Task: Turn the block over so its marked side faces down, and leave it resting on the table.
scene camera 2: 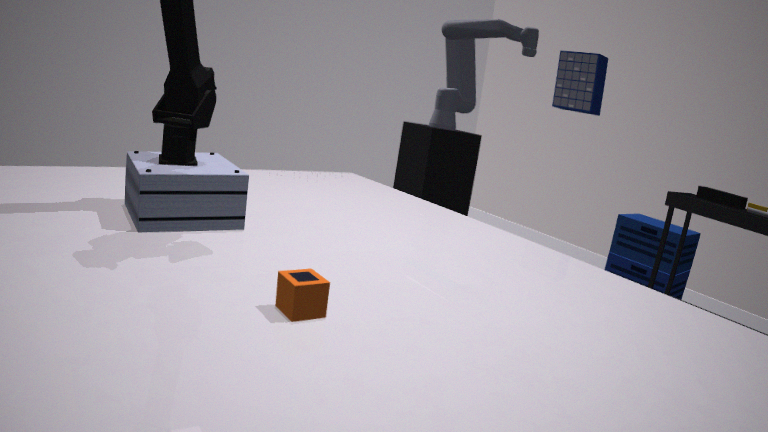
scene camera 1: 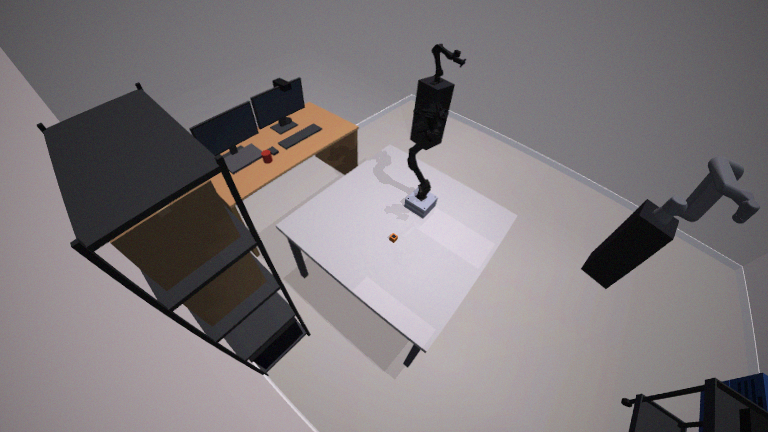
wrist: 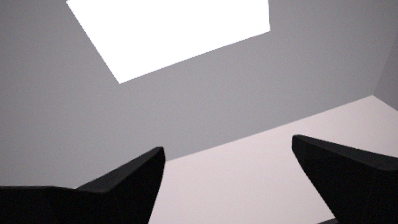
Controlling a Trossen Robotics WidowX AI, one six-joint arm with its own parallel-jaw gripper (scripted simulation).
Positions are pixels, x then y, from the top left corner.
Scene:
A block [scene camera 2: 302,295] is 0.49 m from the lens.

